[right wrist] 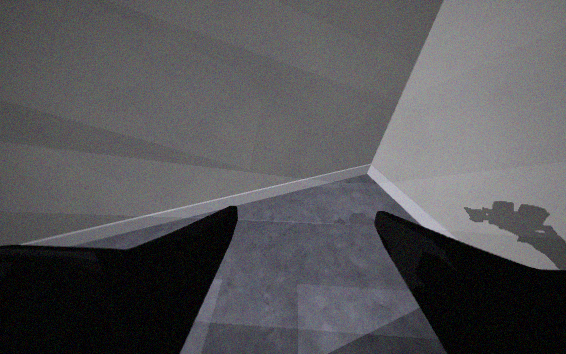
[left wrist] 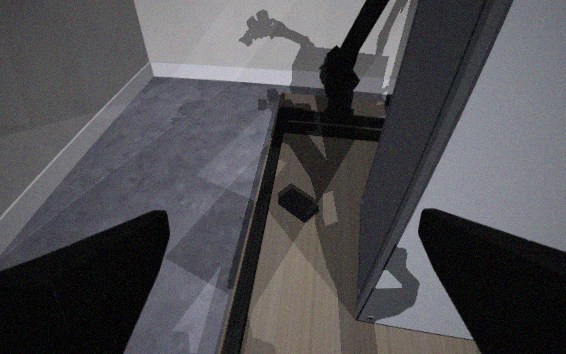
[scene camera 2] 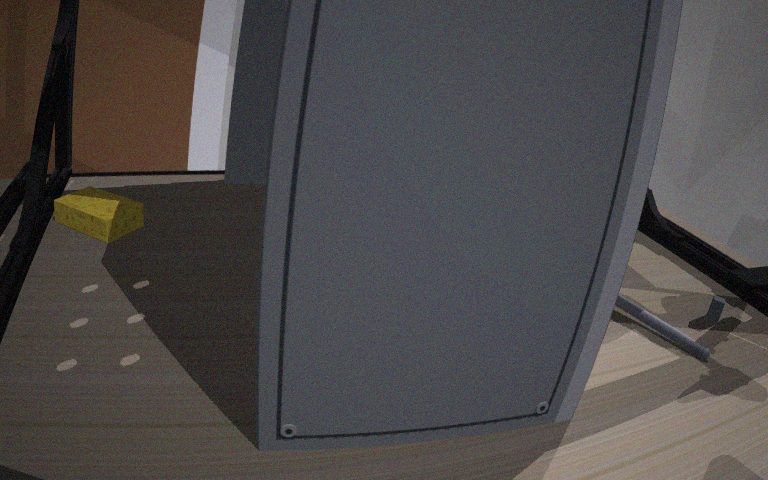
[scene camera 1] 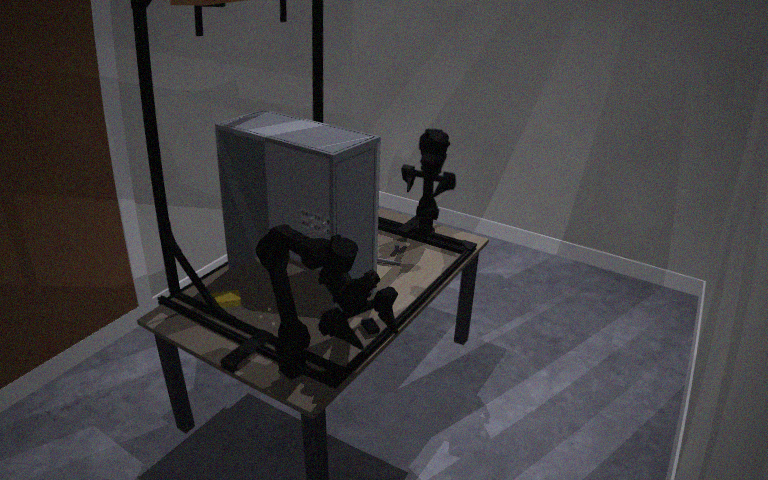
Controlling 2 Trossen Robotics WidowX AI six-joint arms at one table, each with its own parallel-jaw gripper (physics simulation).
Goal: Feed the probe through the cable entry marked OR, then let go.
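Places are measured from the left arm's base along level axes (x down, y right, z back), in centimetres.
Pixels of known places: left gripper, fingertip midpoint: (left wrist: 296,222) (scene camera 1: 420,194); right gripper, fingertip midpoint: (right wrist: 305,214) (scene camera 1: 380,340); left arm's base, origin of the base link: (scene camera 1: 425,230); right arm's base, origin of the base link: (left wrist: 338,113) (scene camera 1: 293,365).
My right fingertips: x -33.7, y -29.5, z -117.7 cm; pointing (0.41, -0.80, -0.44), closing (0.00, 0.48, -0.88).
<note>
Ahead of a thing's pixels: the offset from my right fingertips to its top centre. "pt": to the spot under its first point.
A thin grey rod {dx +33.1, dy +40.4, dz +87.8 cm} (scene camera 1: 389,262) (scene camera 2: 668,331), which looks like the probe, lies on the table to the right of the tall grey cabinet (scene camera 1: 300,181) (scene camera 2: 453,226) (left wrist: 435,100). A group of small cable entries {pt dx +15.0, dy +56.8, dz +72.7 cm} (scene camera 1: 314,219) shows on the cabinet's broad face in scene camera 1; their marks, OR among them, are too small to read. My left gripper (scene camera 1: 423,192) (left wrist: 296,222) is open and empty, high above the far end of the table beside the cabinet. My right gripper (scene camera 1: 378,338) (right wrist: 305,214) is open and empty over the table's near edge, in front of the cabinet.
A black block {dx +34.0, dy +23.2, dz +47.8 cm} (scene camera 1: 370,325) (left wrist: 298,202) lies near the table's front rail. A yellow sponge {dx +32.9, dy +73.6, dz +38.7 cm} (scene camera 1: 227,298) (scene camera 2: 99,215) lies left of the cabinet, by the black frame (scene camera 1: 150,141). A small grey upright piece {dx +32.9, dy +35.1, dz +99.7 cm} (scene camera 2: 717,309) stands beyond the rod's end. Several light spots lie left of the cabinet.
</note>
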